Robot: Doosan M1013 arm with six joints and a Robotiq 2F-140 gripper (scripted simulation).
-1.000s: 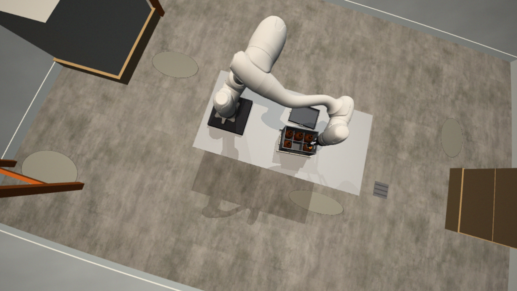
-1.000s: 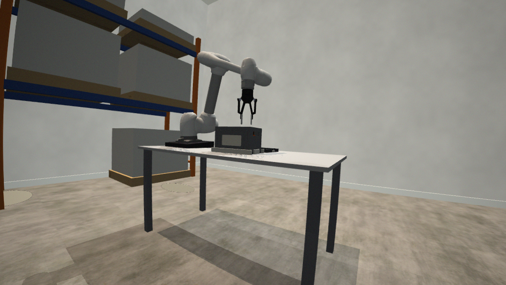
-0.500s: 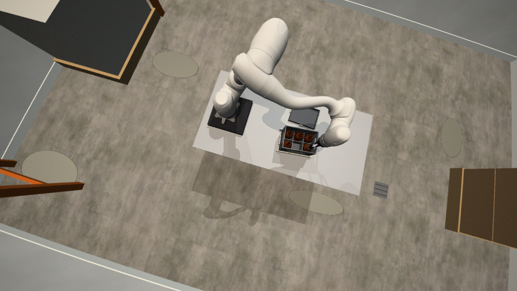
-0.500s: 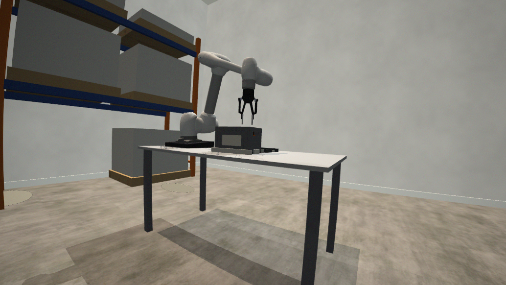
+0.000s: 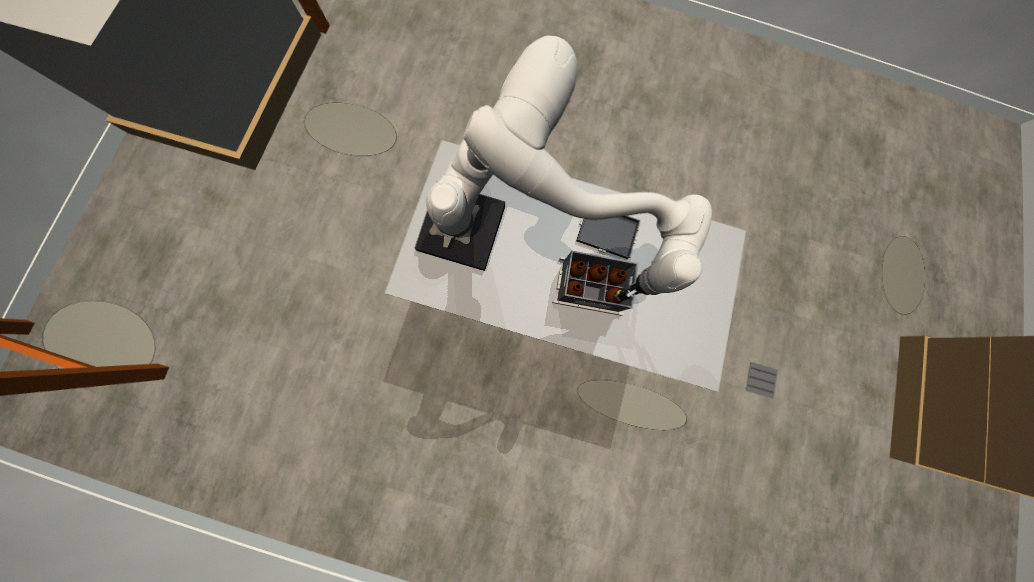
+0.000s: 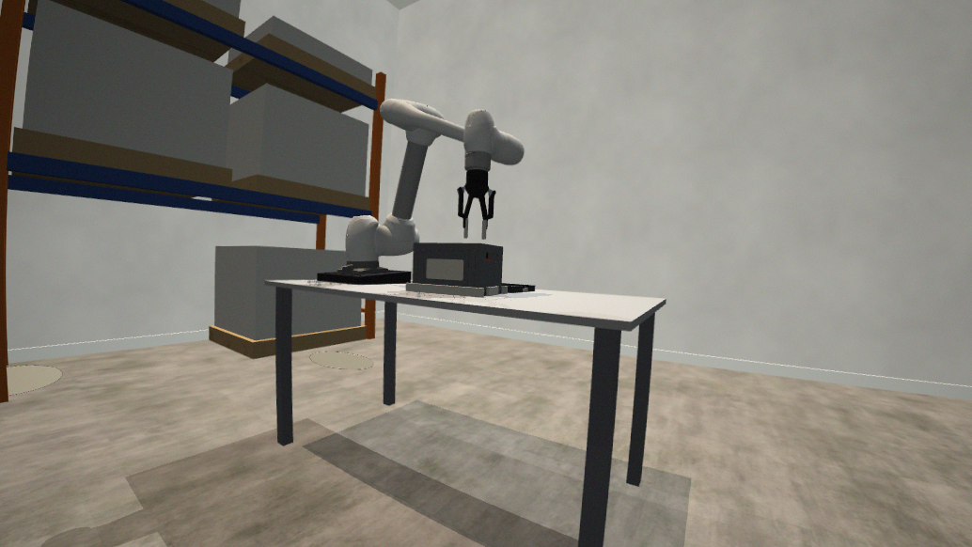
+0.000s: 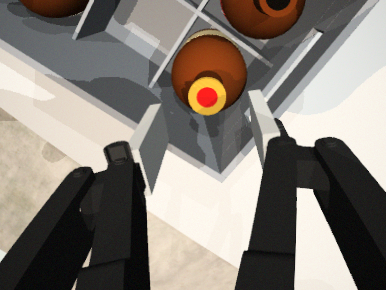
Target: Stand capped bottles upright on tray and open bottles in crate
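My hand is 140 mm above the capped bottle. The rest, counted from my hand: open bottle (140 mm below, 90 mm to the left, 10 mm behind); then dark grey crate (140 mm below, 90 mm behind, 40 mm to the left); then flat tray (310 mm to the left, 210 mm below, 70 mm behind).
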